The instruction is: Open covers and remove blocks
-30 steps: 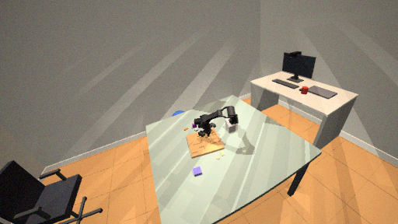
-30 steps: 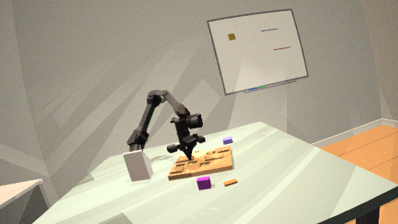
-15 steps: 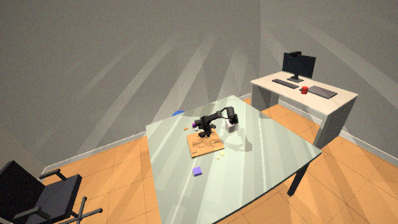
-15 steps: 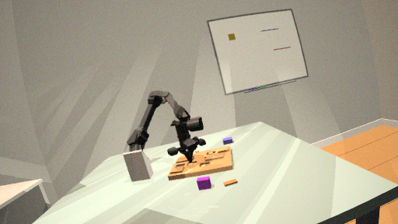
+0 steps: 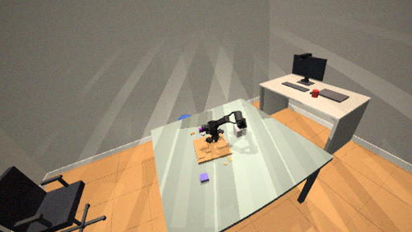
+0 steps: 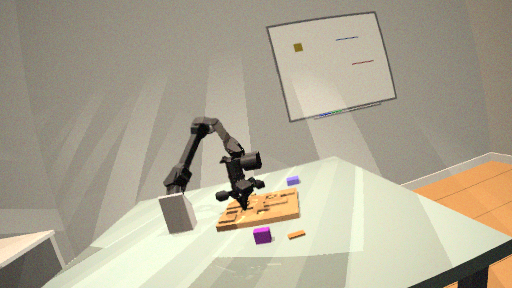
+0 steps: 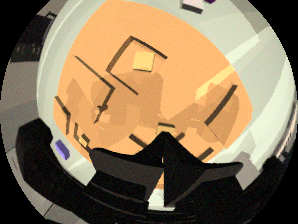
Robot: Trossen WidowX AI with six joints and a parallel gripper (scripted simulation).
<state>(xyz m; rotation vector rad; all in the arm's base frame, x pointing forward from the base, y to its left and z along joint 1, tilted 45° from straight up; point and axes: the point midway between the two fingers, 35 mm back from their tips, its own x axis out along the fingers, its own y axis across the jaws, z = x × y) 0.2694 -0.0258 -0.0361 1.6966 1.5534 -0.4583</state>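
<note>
The wooden puzzle board lies 6 cm ahead of my gripper tip. From my gripper tip the other things lie so: violet block: 27 cm ahead, 26 cm to the left, 1 cm below; then small yellow piece: 22 cm to the left, 2 cm below, 1 cm ahead.
</note>
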